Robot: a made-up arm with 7 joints. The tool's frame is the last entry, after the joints. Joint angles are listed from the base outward.
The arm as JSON. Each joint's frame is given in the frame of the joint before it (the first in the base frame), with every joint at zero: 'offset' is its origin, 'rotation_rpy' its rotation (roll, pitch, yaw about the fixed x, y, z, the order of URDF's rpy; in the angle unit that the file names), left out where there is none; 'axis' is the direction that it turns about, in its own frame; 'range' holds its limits. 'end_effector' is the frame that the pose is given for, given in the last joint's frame.
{
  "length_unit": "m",
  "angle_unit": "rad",
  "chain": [
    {
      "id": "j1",
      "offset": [
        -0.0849,
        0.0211,
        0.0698
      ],
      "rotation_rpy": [
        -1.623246,
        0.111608,
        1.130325
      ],
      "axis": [
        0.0,
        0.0,
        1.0
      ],
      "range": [
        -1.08,
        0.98
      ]
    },
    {
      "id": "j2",
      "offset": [
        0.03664,
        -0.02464,
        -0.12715
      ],
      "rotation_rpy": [
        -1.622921,
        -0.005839,
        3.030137
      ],
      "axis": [
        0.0,
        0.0,
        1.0
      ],
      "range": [
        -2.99,
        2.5
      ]
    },
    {
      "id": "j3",
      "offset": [
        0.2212,
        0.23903,
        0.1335
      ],
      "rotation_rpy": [
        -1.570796,
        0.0,
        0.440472
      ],
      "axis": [
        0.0,
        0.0,
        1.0
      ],
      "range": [
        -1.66,
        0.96
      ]
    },
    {
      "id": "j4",
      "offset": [
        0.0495,
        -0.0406,
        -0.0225
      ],
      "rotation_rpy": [
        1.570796,
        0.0,
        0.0
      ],
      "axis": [
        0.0,
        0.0,
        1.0
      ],
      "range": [
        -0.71,
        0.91
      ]
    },
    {
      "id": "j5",
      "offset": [
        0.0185,
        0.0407,
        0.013
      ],
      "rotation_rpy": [
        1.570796,
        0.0,
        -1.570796
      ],
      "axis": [
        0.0,
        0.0,
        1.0
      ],
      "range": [
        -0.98,
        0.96
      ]
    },
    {
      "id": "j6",
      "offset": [
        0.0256,
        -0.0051,
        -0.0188
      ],
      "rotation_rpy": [
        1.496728,
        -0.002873,
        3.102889
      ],
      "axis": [
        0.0,
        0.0,
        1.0
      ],
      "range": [
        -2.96,
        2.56
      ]
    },
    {
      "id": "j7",
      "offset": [
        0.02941,
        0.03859,
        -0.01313
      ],
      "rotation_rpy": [
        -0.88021,
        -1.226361,
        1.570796
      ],
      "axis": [
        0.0,
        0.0,
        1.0
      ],
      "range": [
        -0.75,
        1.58
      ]
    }
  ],
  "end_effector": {
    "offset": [
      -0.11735,
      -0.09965,
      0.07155
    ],
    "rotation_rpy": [
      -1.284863,
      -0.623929,
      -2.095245
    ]
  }
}
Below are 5 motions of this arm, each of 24 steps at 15 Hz.
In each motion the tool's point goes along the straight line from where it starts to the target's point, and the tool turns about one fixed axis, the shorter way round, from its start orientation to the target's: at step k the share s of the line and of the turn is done. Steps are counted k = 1, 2, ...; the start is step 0. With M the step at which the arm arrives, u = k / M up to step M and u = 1 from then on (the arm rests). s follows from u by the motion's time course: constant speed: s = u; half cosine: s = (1 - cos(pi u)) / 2; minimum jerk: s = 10 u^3 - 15 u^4 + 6 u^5.
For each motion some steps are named. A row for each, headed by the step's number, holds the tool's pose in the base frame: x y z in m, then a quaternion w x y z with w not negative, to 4 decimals.
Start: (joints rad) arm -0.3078 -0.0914 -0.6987 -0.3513 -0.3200 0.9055 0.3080
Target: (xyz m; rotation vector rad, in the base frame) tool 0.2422 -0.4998 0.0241 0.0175 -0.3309 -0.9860
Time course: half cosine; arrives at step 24
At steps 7, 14, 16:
7: 0.2115 -0.4876 0.2367 0.8182 -0.1318 -0.3586 -0.4296
14: 0.2280 -0.4942 0.1220 0.8517 -0.0567 -0.2525 -0.4556
16: 0.2326 -0.4960 0.0902 0.8582 -0.0356 -0.2221 -0.4613

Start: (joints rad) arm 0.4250 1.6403 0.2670 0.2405 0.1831 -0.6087 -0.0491
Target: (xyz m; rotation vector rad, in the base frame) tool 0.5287 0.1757 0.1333 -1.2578 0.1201 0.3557
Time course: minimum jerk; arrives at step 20
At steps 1, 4, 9, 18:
1: 0.5395 0.1310 -0.0024 0.9223 -0.2981 0.1818 -0.1656
4: 0.5389 0.1335 0.0053 0.9204 -0.3169 0.1755 -0.1471
9: 0.5351 0.1491 0.0527 0.8938 -0.4268 0.1341 -0.0315
18: 0.5288 0.1753 0.1321 0.7942 -0.5827 0.0570 0.1626

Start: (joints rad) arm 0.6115 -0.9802 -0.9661 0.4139 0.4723 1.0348 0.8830
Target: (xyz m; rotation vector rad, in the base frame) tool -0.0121 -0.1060 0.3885 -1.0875 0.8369 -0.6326
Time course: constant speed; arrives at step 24
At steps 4, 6, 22, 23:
4: 0.0175 -0.1904 0.4154 0.7146 -0.6040 0.1497 -0.3195
6: 0.0146 -0.1820 0.4127 0.7181 -0.5946 0.1735 -0.3172
22: -0.0091 -0.1144 0.3912 0.7288 -0.5061 0.3577 -0.2912
23: -0.0106 -0.1102 0.3898 0.7284 -0.4999 0.3687 -0.2892

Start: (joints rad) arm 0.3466 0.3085 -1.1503 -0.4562 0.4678 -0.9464 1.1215
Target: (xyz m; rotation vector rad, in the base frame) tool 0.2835 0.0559 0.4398 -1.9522 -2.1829 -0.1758
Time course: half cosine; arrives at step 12
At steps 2, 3, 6, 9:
2: 0.2243 -0.0756 0.4739 0.0202 -0.5337 -0.7671 -0.3556
3: 0.2293 -0.0644 0.4710 0.0276 -0.5471 -0.7681 -0.3314
6: 0.2518 -0.0146 0.4581 0.0598 -0.6016 -0.7652 -0.2212
9: 0.2742 0.0353 0.4452 0.0912 -0.6463 -0.7499 -0.1074

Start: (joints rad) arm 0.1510 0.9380 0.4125 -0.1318 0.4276 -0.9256 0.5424
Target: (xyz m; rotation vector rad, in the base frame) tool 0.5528 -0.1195 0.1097 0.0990 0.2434 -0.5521
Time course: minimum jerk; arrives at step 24
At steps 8, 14, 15, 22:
8: 0.5134 -0.2317 0.2027 0.8040 -0.2357 -0.0323 -0.5449
14: 0.5355 -0.1687 0.1505 0.9107 -0.0783 0.0543 -0.4020
15: 0.5391 -0.1586 0.1421 0.9225 -0.0522 0.0680 -0.3763
22: 0.5525 -0.1202 0.1103 0.9533 0.0469 0.1189 -0.2738

